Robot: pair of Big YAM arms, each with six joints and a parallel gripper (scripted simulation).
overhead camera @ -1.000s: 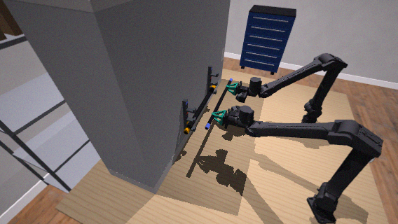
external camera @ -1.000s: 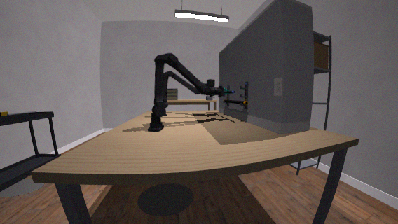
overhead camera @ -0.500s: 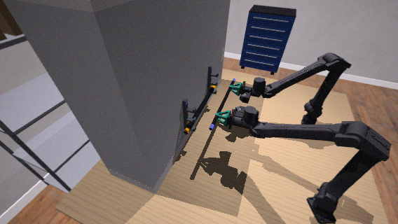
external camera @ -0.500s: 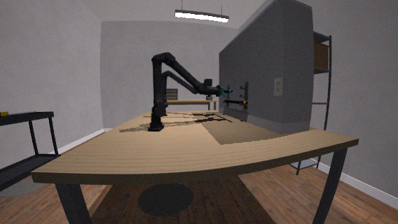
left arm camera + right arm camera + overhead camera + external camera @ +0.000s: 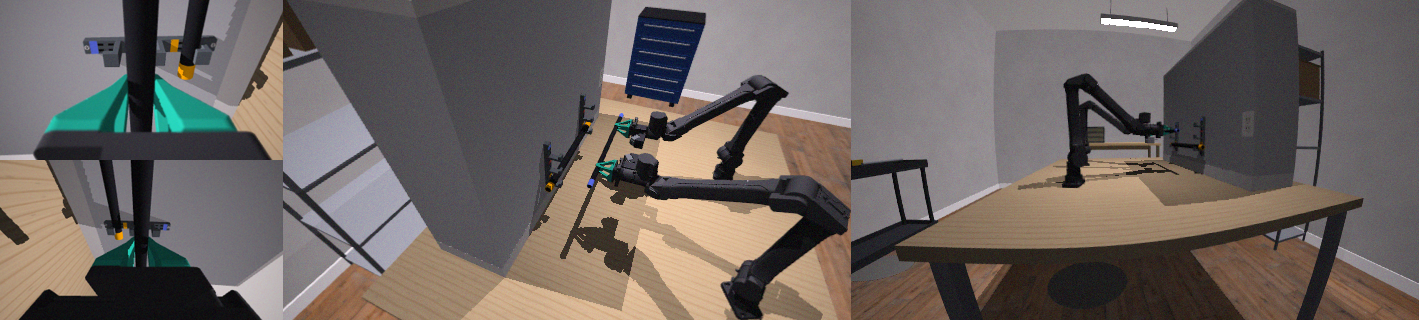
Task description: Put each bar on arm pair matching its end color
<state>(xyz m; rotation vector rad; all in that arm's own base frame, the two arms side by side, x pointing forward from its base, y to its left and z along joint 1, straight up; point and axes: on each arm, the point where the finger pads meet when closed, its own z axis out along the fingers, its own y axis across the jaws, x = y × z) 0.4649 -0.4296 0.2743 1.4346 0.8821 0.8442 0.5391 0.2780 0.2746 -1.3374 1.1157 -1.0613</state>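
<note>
Right now my left hand is 15 cm to the left of the blue-ended bar and 1 cm past it. From my left hand the other things lie so: orange-ended bar (16 cm to the right, 16 cm ahead, 10 cm below); then grey wall block (35 cm ahead, 19 cm to the right, 18 cm above).
</note>
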